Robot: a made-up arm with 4 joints.
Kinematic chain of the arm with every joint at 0, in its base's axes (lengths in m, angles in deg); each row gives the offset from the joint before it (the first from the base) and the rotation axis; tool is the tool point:
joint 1: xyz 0 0 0.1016 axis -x
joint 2: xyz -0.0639 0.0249 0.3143 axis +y
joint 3: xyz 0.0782 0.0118 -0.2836 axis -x
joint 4: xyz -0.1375 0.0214 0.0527 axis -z
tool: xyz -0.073 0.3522 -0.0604
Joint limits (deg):
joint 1: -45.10..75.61
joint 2: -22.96..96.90
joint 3: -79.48..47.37
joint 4: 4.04..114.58
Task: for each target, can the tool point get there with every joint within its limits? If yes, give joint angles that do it. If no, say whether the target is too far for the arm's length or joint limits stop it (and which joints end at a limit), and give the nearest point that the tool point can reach.
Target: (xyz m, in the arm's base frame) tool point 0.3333 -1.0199 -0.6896
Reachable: no: too far | nearest point 0.0598 -0.1699 -0.2384 | short by 1.000 m
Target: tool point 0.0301 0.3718 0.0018
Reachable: yes | joints 29.98 2.17 -13.46 38.36
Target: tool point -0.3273 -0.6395 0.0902
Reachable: no: joint limits stop it (at a limit: joint 1, joint 4) | nearest point -0.1848 -0.1084 0.0589 | short by 0.551 m
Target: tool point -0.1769 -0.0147 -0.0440
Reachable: yes | joints 42.56 56.43 37.72 93.89
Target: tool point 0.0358 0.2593 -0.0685
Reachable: yes | joints 39.75 21.00 -13.77 56.30
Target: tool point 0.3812 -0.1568 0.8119
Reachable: no: joint limits stop it (at a limit: joint 1, joint 2) | nearest point 0.1703 -0.0706 0.4690 | short by 0.412 m
